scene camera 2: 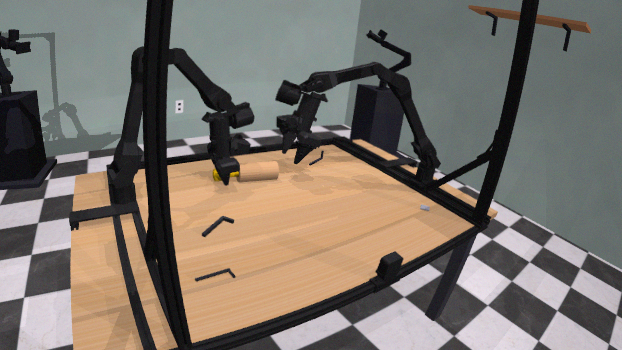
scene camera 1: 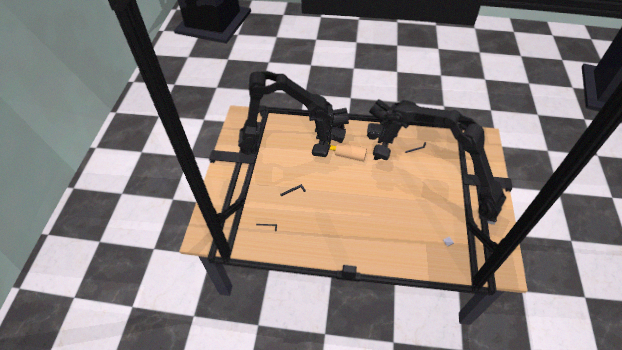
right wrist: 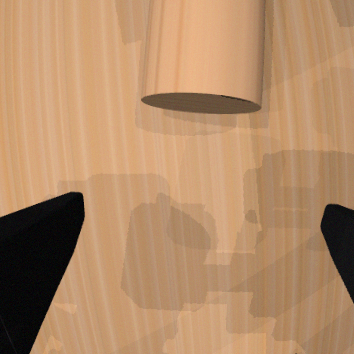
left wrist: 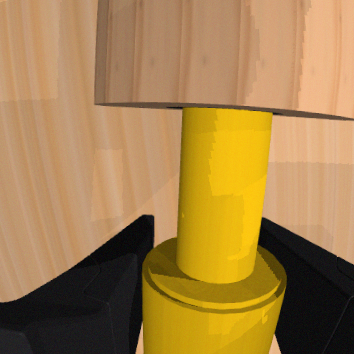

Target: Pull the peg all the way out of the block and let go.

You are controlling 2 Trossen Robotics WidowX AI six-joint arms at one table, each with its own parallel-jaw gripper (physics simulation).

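Places are measured from the left arm's base along level axes (x ahead, y down, z left), in millimetres.
Pixels of known places: left gripper, fingertip midpoint: (scene camera 2: pixel 225 182) (left wrist: pixel 202 227); right gripper, fingertip midpoint: (scene camera 2: pixel 289 158) (right wrist: pixel 207 211); left arm's base at its link origin: (scene camera 2: pixel 123 201) (scene camera 1: pixel 248 150); right arm's base at its link origin: (scene camera 2: pixel 424 179) (scene camera 1: pixel 487 213).
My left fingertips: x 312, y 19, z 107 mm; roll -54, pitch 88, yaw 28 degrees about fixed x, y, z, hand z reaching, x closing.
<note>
For each thing: its top centre in the pictures, then the offset to it from my left fingertips. Level surfaces: height alone.
- block at its top centre: (scene camera 2: pixel 257 162) (scene camera 1: pixel 351 147) dx +100, dy -56, dz +2 mm
- yellow peg at its top centre: (left wrist: pixel 241 191) (scene camera 2: pixel 233 167) (scene camera 1: pixel 333 145) dx +26, dy -46, dz +0 mm
- wooden table at its surface level: dy +1 mm
- small grey piece at its top centre: (scene camera 2: pixel 425 207) (scene camera 1: pixel 448 241) dx +539, dy -2, dz -279 mm
The block (scene camera 1: pixel 351 152) (scene camera 2: pixel 259 171) (left wrist: pixel 200 55) (right wrist: pixel 205 50) is a pale wooden cylinder lying lengthwise; in the right wrist view its end seems a little off the table. The yellow peg (scene camera 1: pixel 333 148) (scene camera 2: pixel 217 174) (left wrist: pixel 222 190) has a thick head and a thinner shaft. The shaft enters the block's end in the left wrist view; its depth inside is hidden. My left gripper (scene camera 1: pixel 330 142) (scene camera 2: pixel 227 175) (left wrist: pixel 202 227) is shut on the peg's head. My right gripper (scene camera 1: pixel 378 142) (scene camera 2: pixel 291 156) (right wrist: pixel 207 211) is wide open and empty, beyond the block's other end.
Bent black rods lie on the wooden table (scene camera 1: pixel 350 220) (scene camera 2: pixel 310 240): one (scene camera 1: pixel 293 190) (scene camera 2: pixel 217 226), another (scene camera 1: pixel 267 225) (scene camera 2: pixel 215 274) and a third (scene camera 1: pixel 416 148) (scene camera 2: pixel 317 159) right of the right gripper. A small grey piece (scene camera 1: pixel 448 241) (scene camera 2: pixel 424 207) lies at the right. Black frame posts surround the table.
</note>
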